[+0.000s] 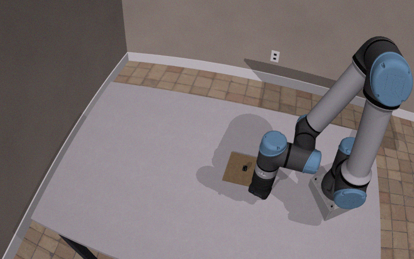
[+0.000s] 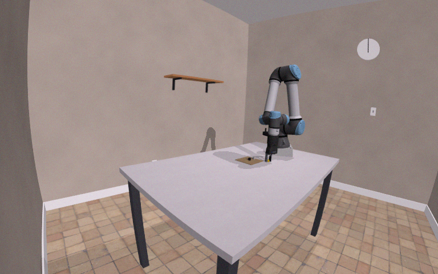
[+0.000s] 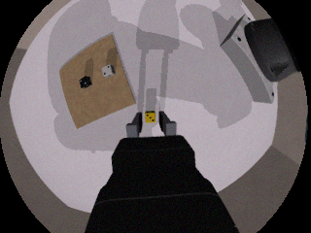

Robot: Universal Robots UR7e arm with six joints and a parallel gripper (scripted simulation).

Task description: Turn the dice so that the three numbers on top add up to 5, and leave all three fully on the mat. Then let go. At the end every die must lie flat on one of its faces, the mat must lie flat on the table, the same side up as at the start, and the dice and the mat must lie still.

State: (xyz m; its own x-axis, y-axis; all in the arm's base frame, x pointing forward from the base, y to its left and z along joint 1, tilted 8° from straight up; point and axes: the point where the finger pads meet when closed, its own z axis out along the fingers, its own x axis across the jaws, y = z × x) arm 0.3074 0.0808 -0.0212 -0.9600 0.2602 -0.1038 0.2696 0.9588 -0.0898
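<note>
Now: hand 1 cm above the yellow die. The rest, counted from my hand: mat (9 cm ahead, 10 cm to the right, 2 cm below); black die (9 cm ahead, 10 cm to the right, 1 cm below); white die (4 cm ahead, 10 cm to the right, 1 cm below).
</note>
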